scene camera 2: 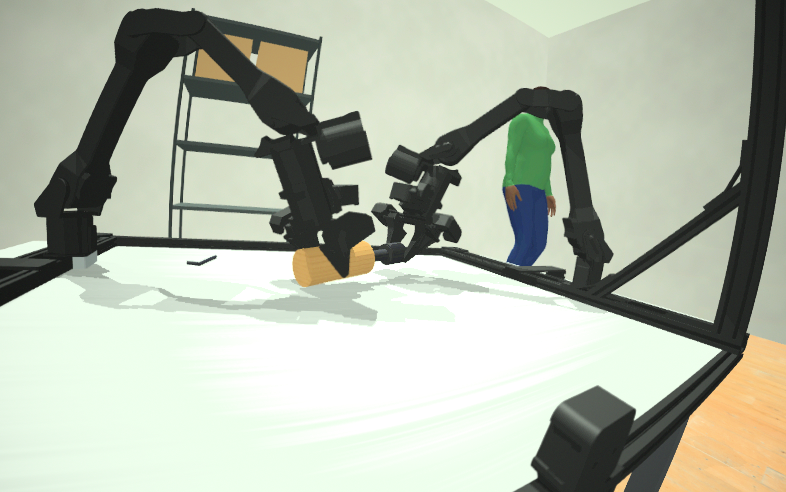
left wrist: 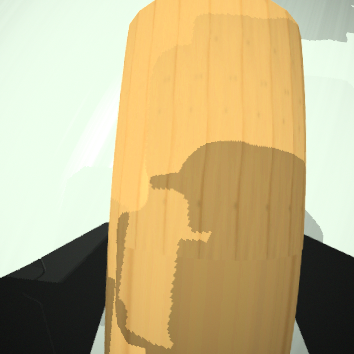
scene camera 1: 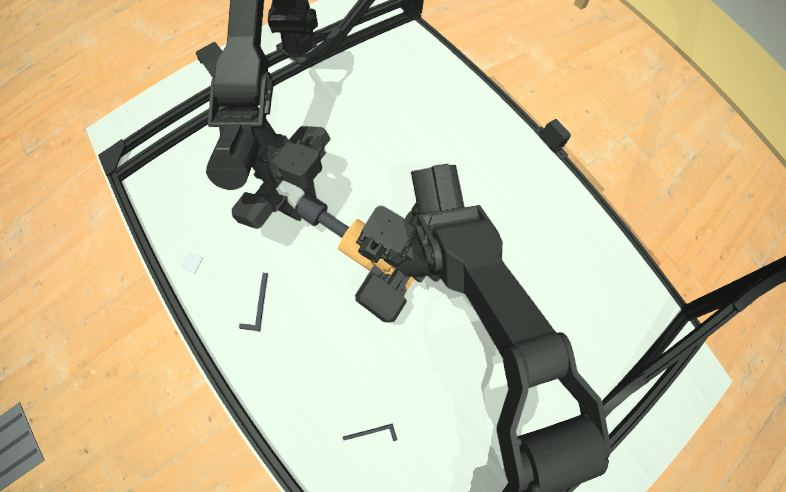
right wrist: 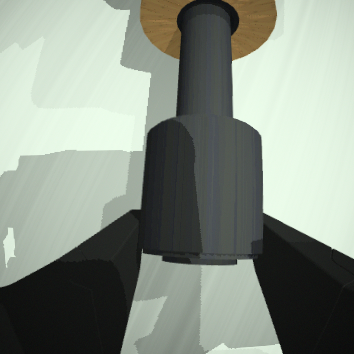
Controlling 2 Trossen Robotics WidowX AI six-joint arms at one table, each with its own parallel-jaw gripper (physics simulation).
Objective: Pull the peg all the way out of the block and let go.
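Seen in the pictures: left gripper, fingertip midpoint: (scene camera 2: 333, 272) (left wrist: 197, 237) (scene camera 1: 381, 260); right gripper, fingertip midpoint: (scene camera 2: 394, 259) (scene camera 1: 306, 210) (right wrist: 196, 222); left arm's base, origin of the base link: (scene camera 2: 71, 252); right arm's base, origin of the base link: (scene camera 2: 585, 287) (scene camera 1: 296, 46).
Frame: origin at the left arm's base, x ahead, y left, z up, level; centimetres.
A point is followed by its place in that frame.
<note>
The block (scene camera 1: 350, 243) {x 45.3, y -13.4, z 4.7 cm} (scene camera 2: 306, 268) {x 36.1, y -19.0, z 1.9 cm} (left wrist: 215, 100) {x 44.2, y -15.1, z 5.2 cm} (right wrist: 159, 32) {x 48.0, y -16.4, z 1.7 cm} is a light wooden cylinder lying lengthwise, with a dark-rimmed hole in its end. The peg (scene camera 1: 332, 222) {x 50.0, y -13.7, z 3.7 cm} (scene camera 2: 392, 252) {x 52.9, y -14.9, z 3.6 cm} (right wrist: 205, 185) {x 54.3, y -12.9, z 4.9 cm} is dark grey, with a thick round head and a thinner shaft. A length of shaft shows between head and block; its far end is hidden at the hole. My left gripper (scene camera 1: 384, 263) {x 41.4, y -16.2, z 0.6 cm} (scene camera 2: 334, 263) {x 41.4, y -16.2, z 0.6 cm} (left wrist: 197, 237) {x 41.4, y -16.2, z 0.6 cm} is shut on the block from both sides. My right gripper (scene camera 1: 298, 204) {x 55.1, y -12.4, z 1.9 cm} (scene camera 2: 401, 252) {x 55.1, y -12.4, z 1.9 cm} (right wrist: 196, 222) {x 55.1, y -12.4, z 1.9 cm} is shut on the peg's head.
Two dark L-shaped pieces (scene camera 1: 262, 301) {x 48.8, y 2.1, z -1.1 cm} (scene camera 1: 371, 432) {x 22.5, y 2.5, z -1.3 cm} and a small pale square (scene camera 1: 192, 262) {x 62.2, y 7.8, z -1.6 cm} lie on the table in scene camera 1. A black frame borders the table, with a black box (scene camera 1: 555, 134) {x 38.4, y -56.8, z 2.7 cm} (scene camera 2: 591, 423) {x 36.7, y -58.6, z 3.5 cm} at one edge. A shelf unit and a person stand behind.
</note>
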